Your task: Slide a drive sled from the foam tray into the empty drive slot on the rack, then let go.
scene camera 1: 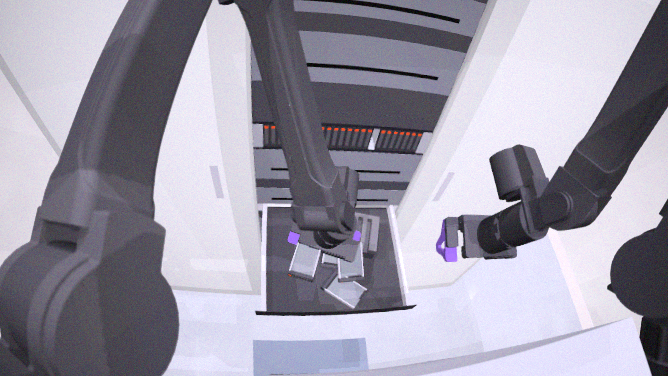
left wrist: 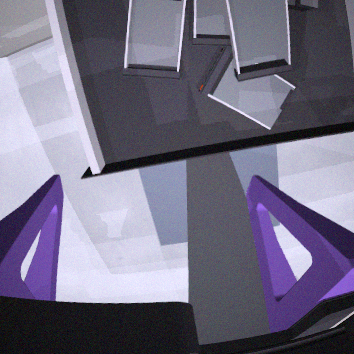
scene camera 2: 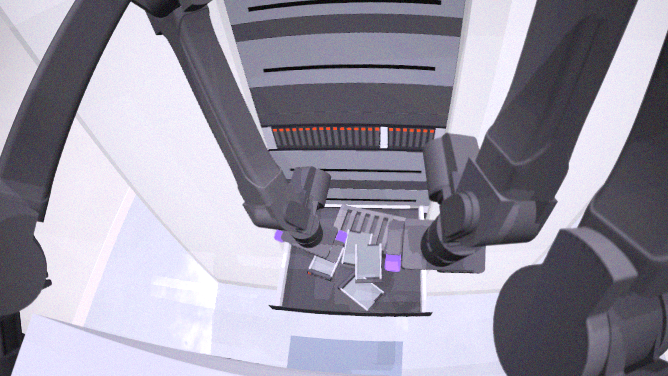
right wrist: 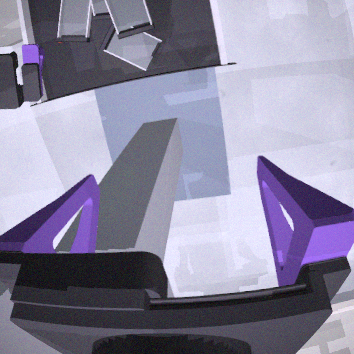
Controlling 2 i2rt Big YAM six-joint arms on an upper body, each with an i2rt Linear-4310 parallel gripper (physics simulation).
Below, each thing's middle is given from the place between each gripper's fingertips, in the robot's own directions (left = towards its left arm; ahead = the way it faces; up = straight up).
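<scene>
With my left gripper I am 290 mm above the shelf (scene camera 1: 283,293), and that gripper is also 80 mm to the left of the shelf and 100 mm short of it.
Counted from my right hand, I see the shelf 50 cm below, 22 cm ahead and 15 cm to the left.
</scene>
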